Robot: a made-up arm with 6 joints.
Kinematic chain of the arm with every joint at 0, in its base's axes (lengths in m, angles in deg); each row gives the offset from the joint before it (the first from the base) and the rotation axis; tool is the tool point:
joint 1: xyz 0 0 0.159 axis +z
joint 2: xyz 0 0 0 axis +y
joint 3: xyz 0 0 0.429 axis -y
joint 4: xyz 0 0 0 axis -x
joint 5: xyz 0.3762 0 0 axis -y
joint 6: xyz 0 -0.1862 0 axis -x
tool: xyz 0 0 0
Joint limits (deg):
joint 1: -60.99..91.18
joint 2: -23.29..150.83
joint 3: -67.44..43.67
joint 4: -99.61..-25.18
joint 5: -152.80..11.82
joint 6: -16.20..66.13
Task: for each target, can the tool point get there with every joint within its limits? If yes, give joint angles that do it. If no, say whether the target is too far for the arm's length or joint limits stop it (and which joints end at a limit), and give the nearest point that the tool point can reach.
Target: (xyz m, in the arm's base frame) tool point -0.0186 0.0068 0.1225
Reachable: yes | joints -17.75 134.04 -58.20 -90.25 -43.40 -2.91
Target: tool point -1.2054 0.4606 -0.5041
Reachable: no: too far | nearest point -0.2272 0.0623 -0.3057 | short by 1.075 m
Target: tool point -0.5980 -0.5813 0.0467
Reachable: no: joint limits stop it (at a limit: joint 2, joint 4) | nearest point -0.1642 -0.1596 -0.0922 | short by 0.621 m
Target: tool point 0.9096 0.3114 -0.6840
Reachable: no: too far | nearest point 0.5198 0.1780 -0.3227 | short by 0.548 m
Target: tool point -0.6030 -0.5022 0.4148
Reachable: no: joint limits stop it (at a limit: joint 1, joint 2, joint 4) | nearest point -0.0588 -0.2415 0.3991 | short by 0.604 m
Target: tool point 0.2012 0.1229 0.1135
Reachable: yes | joints 69.86 37.52 -46.74 -38.08 -128.86 -1.71
